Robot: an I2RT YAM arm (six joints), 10 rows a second.
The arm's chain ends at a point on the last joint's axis. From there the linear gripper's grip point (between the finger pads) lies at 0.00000 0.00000 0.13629 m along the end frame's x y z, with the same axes.
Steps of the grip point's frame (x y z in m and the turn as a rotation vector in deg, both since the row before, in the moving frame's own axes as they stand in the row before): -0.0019 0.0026 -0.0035 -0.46 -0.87 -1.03; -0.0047 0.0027 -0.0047 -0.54 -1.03 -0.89; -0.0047 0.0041 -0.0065 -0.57 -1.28 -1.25; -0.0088 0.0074 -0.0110 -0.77 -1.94 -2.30; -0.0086 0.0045 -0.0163 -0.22 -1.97 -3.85; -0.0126 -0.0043 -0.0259 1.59 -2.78 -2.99; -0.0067 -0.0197 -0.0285 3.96 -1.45 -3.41; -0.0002 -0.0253 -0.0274 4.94 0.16 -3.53; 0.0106 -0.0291 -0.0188 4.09 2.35 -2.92; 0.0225 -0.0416 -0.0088 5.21 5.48 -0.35
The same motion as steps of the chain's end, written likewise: 0.0002 0.0015 -0.0035 -0.46 -0.87 -1.03; -0.0023 0.0014 -0.0047 -0.54 -1.03 -0.89; -0.0017 0.0027 -0.0065 -0.57 -1.28 -1.25; -0.0042 0.0055 -0.0109 -0.77 -1.94 -2.30; -0.0039 0.0038 -0.0162 -0.22 -1.97 -3.85; -0.0059 -0.0007 -0.0257 1.59 -2.78 -2.99; -0.0030 -0.0104 -0.0281 3.96 -1.45 -3.41; -0.0002 -0.0136 -0.0269 4.94 0.16 -3.53; 0.0053 -0.0192 -0.0183 4.09 2.35 -2.92; 0.0095 -0.0292 -0.0076 5.21 5.48 -0.35
